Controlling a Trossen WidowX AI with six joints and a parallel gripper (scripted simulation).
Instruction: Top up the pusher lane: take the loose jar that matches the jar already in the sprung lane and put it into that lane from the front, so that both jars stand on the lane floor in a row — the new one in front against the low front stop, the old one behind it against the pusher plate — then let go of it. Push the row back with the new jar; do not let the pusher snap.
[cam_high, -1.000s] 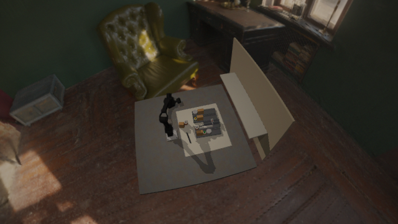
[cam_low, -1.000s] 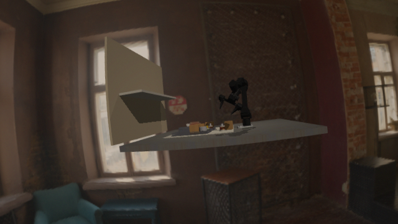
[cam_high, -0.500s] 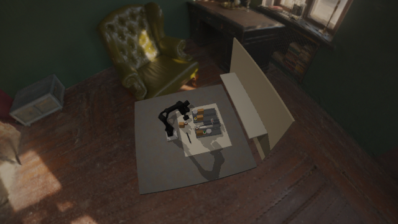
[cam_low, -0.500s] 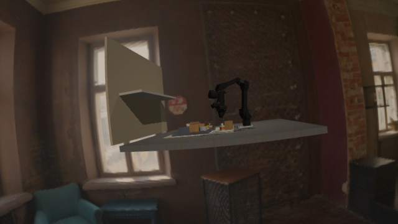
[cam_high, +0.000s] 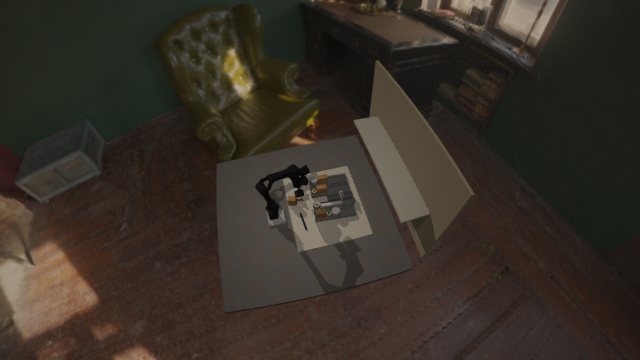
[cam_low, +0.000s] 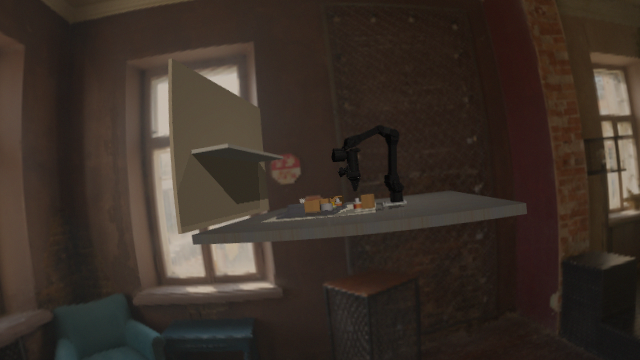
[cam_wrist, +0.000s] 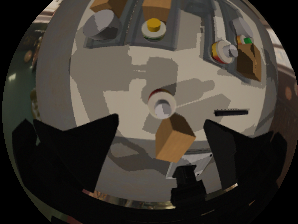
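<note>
Right now my gripper tip is 20 cm to the left of the dark rod, 9 cm above it and 1 cm past it. Round my gripper tip: lane rack 26 cm ahead, 10 cm to the right, 8 cm below.
</note>
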